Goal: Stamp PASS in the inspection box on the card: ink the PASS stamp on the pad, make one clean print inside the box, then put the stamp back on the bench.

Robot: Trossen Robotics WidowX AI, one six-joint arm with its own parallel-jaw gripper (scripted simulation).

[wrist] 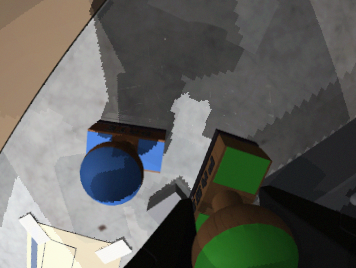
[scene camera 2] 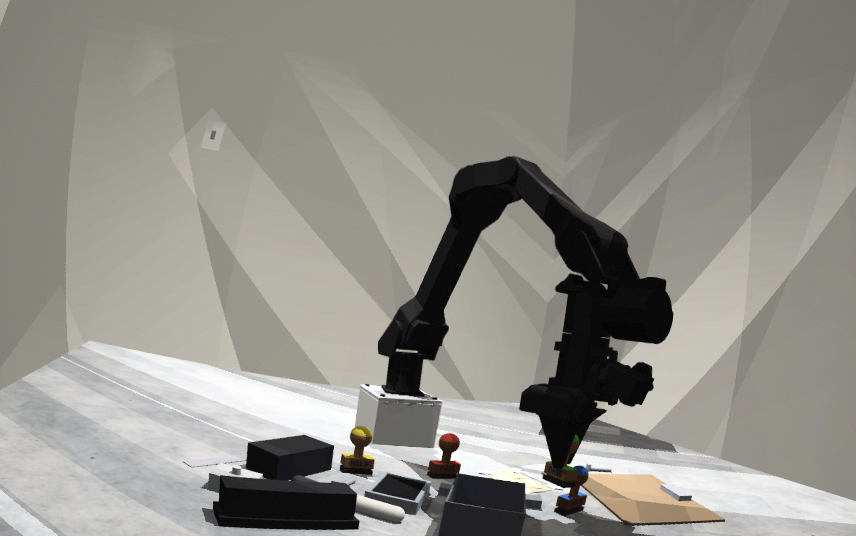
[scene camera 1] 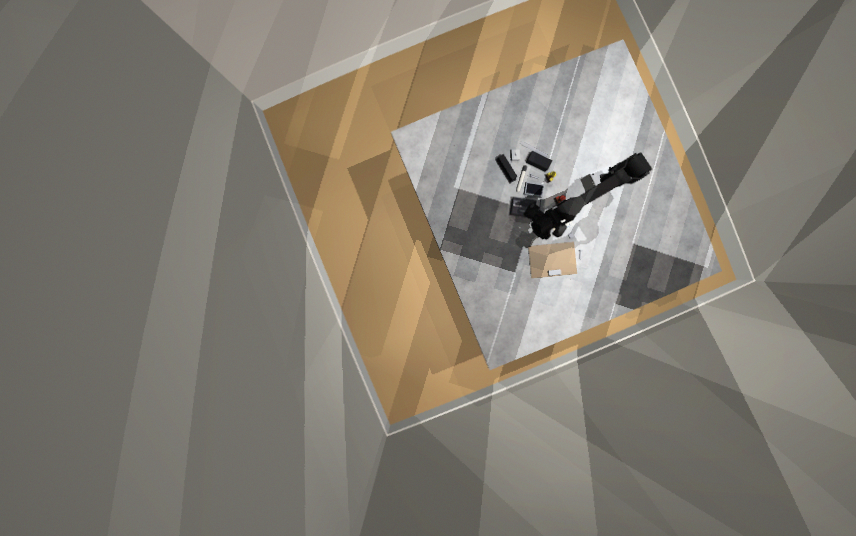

green-topped stamp: wrist; scene camera 2
same spot on green-topped stamp: (wrist: pixel 227 221) = (scene camera 2: pixel 578 442)
